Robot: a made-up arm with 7 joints.
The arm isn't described. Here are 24 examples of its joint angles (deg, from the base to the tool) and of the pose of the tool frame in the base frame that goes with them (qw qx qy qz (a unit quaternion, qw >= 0); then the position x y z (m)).
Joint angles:
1: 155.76 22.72 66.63 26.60 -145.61 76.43 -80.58
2: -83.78 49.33 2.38 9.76 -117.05 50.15 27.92
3: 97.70 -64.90 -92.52 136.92 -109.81 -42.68 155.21
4: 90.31 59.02 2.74 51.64 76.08 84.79 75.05
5: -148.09 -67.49 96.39 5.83 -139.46 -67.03 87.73
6: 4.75 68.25 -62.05 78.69 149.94 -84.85 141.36
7: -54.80 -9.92 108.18 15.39 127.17 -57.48 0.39
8: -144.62 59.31 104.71 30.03 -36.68 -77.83 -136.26
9: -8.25 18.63 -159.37 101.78 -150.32 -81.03 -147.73
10: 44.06 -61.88 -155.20 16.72 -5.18 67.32 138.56
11: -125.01 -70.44 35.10 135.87 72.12 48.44 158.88
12: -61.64 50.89 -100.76 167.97 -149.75 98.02 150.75
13: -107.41 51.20 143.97 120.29 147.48 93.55 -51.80
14: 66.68 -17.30 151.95 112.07 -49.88 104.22 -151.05
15: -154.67 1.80 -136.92 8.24 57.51 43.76 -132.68
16: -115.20 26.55 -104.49 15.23 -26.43 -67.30 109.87
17: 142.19 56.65 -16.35 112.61 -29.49 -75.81 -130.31
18: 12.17 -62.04 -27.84 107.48 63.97 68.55 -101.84
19: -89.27 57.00 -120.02 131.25 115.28 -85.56 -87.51
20: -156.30 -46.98 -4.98 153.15 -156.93 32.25 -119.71
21: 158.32 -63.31 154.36 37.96 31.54 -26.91 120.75
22: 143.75 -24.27 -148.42 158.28 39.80 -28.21 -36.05
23: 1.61 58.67 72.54 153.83 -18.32 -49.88 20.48
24: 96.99 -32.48 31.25 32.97 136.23 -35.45 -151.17
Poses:
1: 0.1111 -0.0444 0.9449 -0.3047 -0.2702 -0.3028 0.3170
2: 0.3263 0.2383 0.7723 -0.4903 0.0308 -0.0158 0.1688
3: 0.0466 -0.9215 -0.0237 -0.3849 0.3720 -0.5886 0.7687
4: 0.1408 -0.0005 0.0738 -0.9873 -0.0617 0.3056 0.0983
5: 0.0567 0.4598 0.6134 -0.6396 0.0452 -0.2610 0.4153
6: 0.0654 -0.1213 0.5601 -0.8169 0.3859 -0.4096 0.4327
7: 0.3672 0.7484 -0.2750 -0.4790 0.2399 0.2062 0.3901
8: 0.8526 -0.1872 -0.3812 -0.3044 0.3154 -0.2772 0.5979
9: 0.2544 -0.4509 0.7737 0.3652 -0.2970 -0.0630 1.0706
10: 0.7863 0.2374 -0.0099 0.5703 0.0654 -0.0634 0.1741
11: 0.3201 -0.9270 0.1230 -0.1521 0.5315 0.3759 0.9781
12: 0.7671 -0.5341 -0.3075 0.1783 0.2871 -0.4727 1.0394
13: 0.2189 -0.1523 -0.2155 -0.9394 0.1912 -0.3688 1.1926
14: 0.1151 0.5376 0.7639 -0.3378 -0.4853 -0.4035 0.8768
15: 0.3813 -0.2140 0.7955 0.4195 0.1547 0.2420 0.3124
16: 0.1271 0.1603 0.9739 0.0980 -0.1850 0.2475 0.4497
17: 0.1832 0.1439 -0.6515 0.7220 -0.4778 0.4658 0.4908
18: 0.8307 0.2471 -0.2167 0.4494 -0.2326 -0.2594 1.1559
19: 0.0115 -0.7576 -0.4982 -0.4216 -0.1792 -0.4225 1.0146
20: 0.8956 -0.0829 -0.3641 0.2418 0.4052 0.2009 1.1656
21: 0.2733 -0.5132 0.7031 0.4093 0.1027 -0.3164 0.1240
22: 0.4533 0.6551 -0.5591 0.2295 0.3324 -0.2690 1.1491
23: 0.0472 0.8928 -0.1684 0.4152 0.6464 0.1566 0.8562
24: 0.7753 0.0316 0.4158 0.4744 -0.2169 0.3003 0.6654
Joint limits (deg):
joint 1: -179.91..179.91
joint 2: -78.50..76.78
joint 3: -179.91..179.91
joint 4: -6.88..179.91
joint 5: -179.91..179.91
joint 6: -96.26..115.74
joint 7: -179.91..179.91
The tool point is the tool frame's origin. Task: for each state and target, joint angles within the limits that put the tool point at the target. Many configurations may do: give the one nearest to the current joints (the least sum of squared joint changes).
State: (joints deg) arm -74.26 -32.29 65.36 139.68 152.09 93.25 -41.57
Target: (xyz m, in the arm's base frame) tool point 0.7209 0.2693 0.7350
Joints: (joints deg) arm -114.42 -64.05 91.98 106.85 149.54 90.44 -40.73
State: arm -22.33 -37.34 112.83 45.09 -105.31 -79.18 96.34
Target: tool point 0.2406 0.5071 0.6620
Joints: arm -40.41 -28.92 93.70 66.26 -104.01 -78.29 96.34
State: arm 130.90 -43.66 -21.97 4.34 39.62 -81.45 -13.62
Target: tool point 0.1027 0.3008 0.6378
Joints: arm 120.75 -38.08 -38.49 24.89 39.69 -74.98 -13.41
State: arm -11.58 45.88 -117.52 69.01 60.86 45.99 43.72
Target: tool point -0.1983 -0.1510 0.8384
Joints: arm -5.52 76.78 -148.33 29.04 60.41 44.98 47.45
